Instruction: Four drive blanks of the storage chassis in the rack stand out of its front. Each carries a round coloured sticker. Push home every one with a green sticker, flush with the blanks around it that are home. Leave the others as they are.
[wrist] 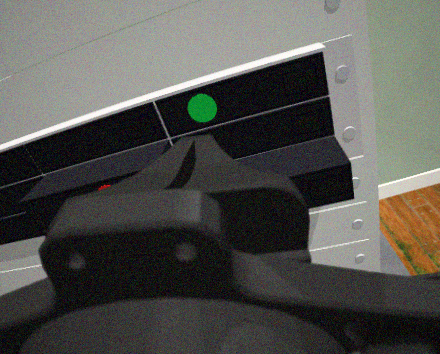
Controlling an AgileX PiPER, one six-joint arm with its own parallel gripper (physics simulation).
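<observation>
A green round sticker [202, 107] shows on a black blank [270, 90] at the right end of the top row; its face looks level with the blank to its left. Two rows lower, a blank at the right [327, 184] stands out, with its top face showing; its sticker, if any, is hidden behind the gripper. To the left, another blank [95, 172] stands out in the same row, with part of a red sticker [104, 188] showing beside the gripper. My gripper [199, 157] is shut and empty, its tips just below the green sticker in the view. Contact cannot be told.
The chassis has a white top edge [240, 68] under a grey panel [100, 45]. A rack post with round screws [369, 150] runs down the right side. Beyond it are a green wall [405, 90], a white skirting board [410, 184] and a wooden floor [415, 220].
</observation>
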